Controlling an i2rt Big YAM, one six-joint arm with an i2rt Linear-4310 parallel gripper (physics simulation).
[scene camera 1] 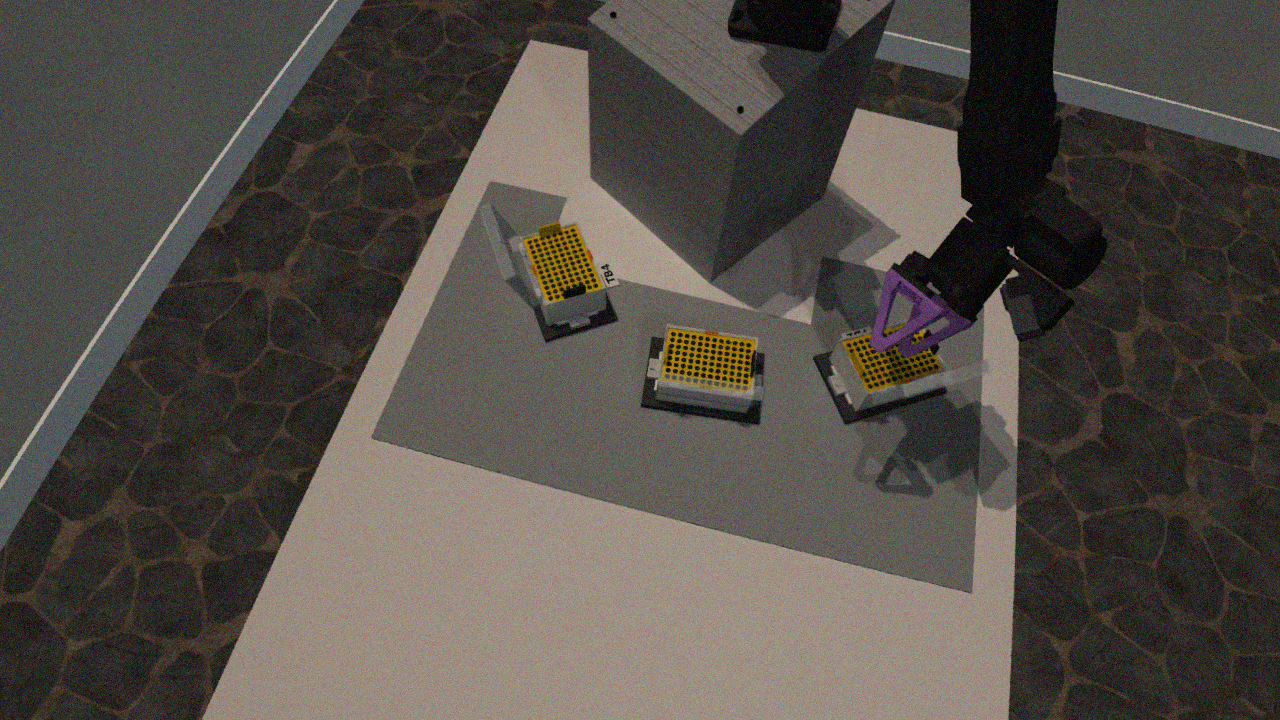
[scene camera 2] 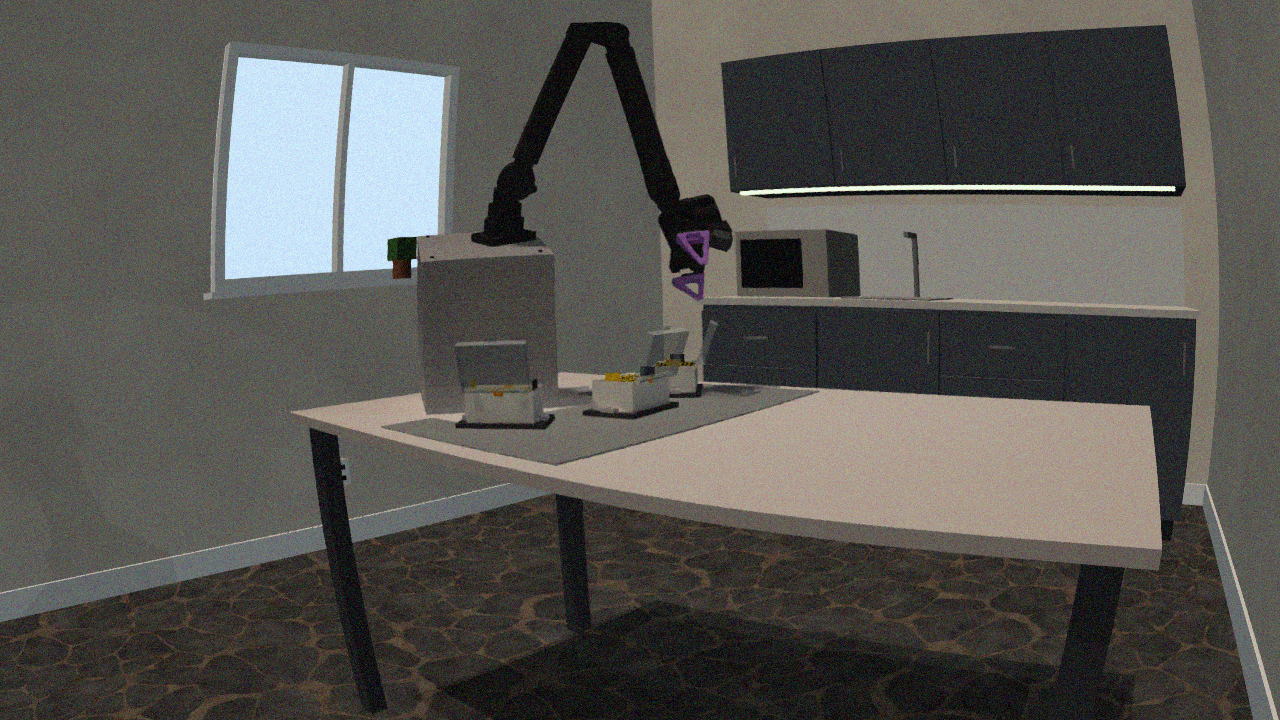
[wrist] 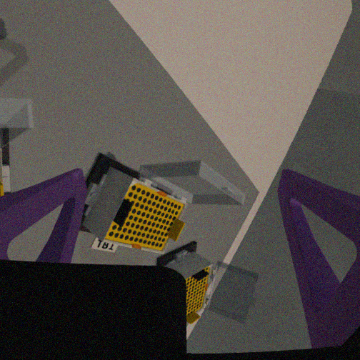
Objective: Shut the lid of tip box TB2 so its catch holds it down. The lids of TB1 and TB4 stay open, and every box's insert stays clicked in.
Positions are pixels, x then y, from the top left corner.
Labels:
The gripper shows in scene camera 1, in scene camera 2 and in the wrist view [181,179]. The same spot on the gripper: [scene camera 1: 928,307] is [scene camera 2: 704,233].

